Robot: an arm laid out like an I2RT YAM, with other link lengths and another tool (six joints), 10 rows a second.
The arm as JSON. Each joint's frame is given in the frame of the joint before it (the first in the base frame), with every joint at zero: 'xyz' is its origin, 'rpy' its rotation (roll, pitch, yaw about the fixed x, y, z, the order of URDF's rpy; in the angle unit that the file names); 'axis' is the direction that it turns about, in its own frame. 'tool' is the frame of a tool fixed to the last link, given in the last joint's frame.
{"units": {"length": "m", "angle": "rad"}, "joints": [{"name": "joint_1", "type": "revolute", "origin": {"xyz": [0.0, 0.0, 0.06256], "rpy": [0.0, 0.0, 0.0]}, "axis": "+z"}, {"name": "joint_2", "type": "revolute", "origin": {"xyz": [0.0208, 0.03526, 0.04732], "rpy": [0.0, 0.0, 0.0]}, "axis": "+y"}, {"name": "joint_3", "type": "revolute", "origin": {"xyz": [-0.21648, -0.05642, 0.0], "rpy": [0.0, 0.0, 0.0]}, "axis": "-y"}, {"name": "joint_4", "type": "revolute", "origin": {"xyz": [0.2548, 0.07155, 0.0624], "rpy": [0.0, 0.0, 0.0]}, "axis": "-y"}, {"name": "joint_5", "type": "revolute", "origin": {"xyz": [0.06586, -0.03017, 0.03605], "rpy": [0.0, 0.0, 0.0]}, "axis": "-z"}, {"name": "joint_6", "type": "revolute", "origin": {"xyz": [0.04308, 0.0, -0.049], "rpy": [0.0, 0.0, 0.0]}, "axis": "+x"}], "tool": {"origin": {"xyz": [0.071, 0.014, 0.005], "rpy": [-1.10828, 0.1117, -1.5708]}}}
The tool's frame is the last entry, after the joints.
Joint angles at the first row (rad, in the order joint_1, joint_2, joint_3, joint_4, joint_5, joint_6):
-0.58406 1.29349 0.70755 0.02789 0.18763 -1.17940
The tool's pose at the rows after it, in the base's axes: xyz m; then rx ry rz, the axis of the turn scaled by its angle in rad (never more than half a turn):
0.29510 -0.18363 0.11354 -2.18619 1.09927 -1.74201
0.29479 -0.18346 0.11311 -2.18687 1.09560 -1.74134
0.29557 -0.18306 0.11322 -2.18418 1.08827 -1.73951
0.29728 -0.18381 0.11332 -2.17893 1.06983 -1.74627
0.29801 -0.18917 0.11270 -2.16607 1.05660 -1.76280
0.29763 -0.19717 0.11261 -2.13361 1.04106 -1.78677
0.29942 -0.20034 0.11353 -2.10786 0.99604 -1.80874
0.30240 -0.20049 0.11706 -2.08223 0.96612 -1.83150
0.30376 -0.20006 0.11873 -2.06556 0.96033 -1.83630
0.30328 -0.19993 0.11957 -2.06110 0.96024 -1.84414
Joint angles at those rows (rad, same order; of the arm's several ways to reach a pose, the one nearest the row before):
-0.58312 1.28950 0.70413 0.02758 0.18342 -1.17957
-0.58408 1.28804 0.70105 0.02985 0.18054 -1.18180
-0.58403 1.28933 0.70192 0.03155 0.17391 -1.18267
-0.58705 1.29482 0.70105 0.04818 0.16128 -1.18890
-0.60544 1.30805 0.69946 0.07989 0.13918 -1.19747
-0.63814 1.32069 0.69447 0.12257 0.09620 -1.20176
-0.65610 1.32771 0.68580 0.16807 0.05169 -1.21189
-0.65805 1.32784 0.68404 0.19591 0.03100 -1.20879
-0.65807 1.32740 0.68566 0.20103 0.02149 -1.20038
-0.65808 1.32197 0.68131 0.20553 0.02334 -1.19834

